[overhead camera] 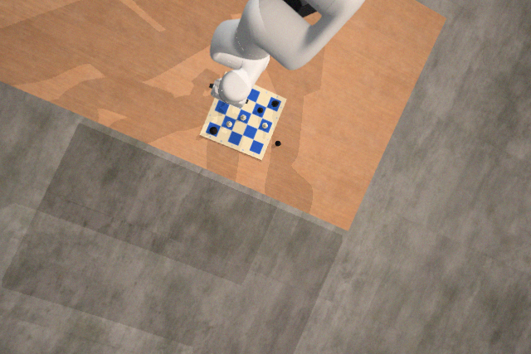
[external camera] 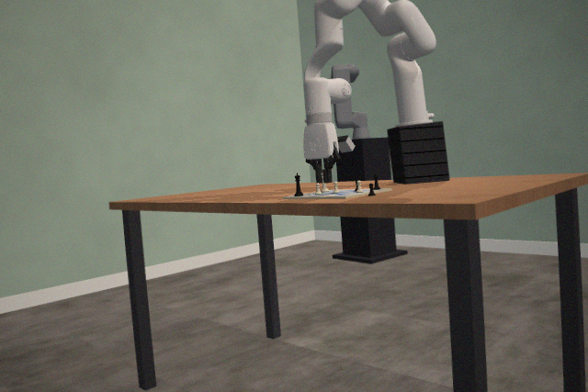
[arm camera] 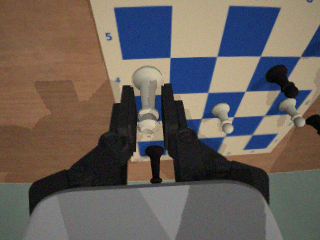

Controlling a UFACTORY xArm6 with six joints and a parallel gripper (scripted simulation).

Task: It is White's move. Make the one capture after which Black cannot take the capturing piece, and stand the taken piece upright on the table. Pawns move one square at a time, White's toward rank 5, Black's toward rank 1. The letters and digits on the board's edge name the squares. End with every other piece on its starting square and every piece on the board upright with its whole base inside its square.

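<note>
Now: hand 20 mm above the tall white piece. Round my hand: blue-and-cream chessboard 30 mm ahead, 80 mm to the left, 50 mm below; then tall black piece 120 mm ahead, 20 mm to the left, 20 mm below.
</note>
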